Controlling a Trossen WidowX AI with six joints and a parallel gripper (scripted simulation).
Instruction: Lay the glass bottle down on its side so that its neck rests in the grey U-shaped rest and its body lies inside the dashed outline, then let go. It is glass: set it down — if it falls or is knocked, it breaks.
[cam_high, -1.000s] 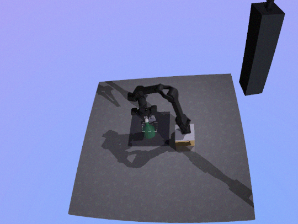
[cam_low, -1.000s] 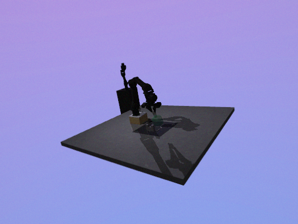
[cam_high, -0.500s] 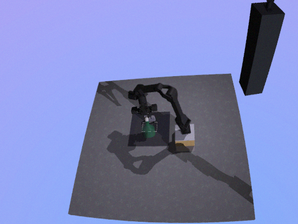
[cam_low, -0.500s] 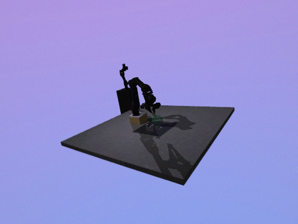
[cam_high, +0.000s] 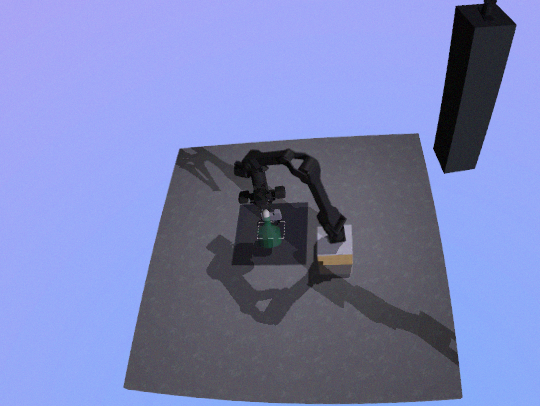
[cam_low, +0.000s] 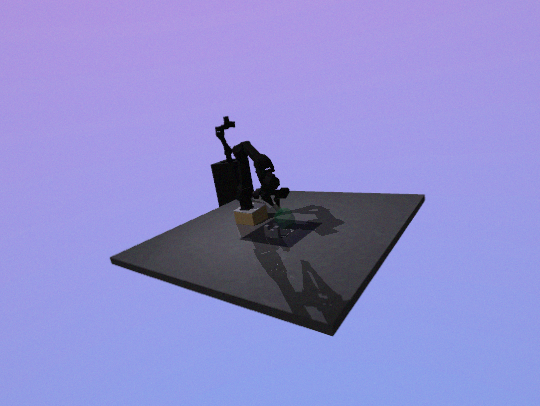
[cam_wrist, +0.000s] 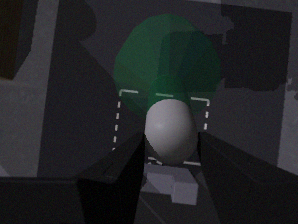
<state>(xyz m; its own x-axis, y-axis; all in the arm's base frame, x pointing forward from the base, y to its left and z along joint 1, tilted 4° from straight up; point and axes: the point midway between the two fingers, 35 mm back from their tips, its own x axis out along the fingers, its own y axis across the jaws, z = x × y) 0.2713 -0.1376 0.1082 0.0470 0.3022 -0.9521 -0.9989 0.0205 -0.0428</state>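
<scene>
The green glass bottle lies 4 cm below my gripper tip and 3 cm to the left of it. Round my gripper tip: dark mat (14 cm below, 1 cm to the left).
</scene>
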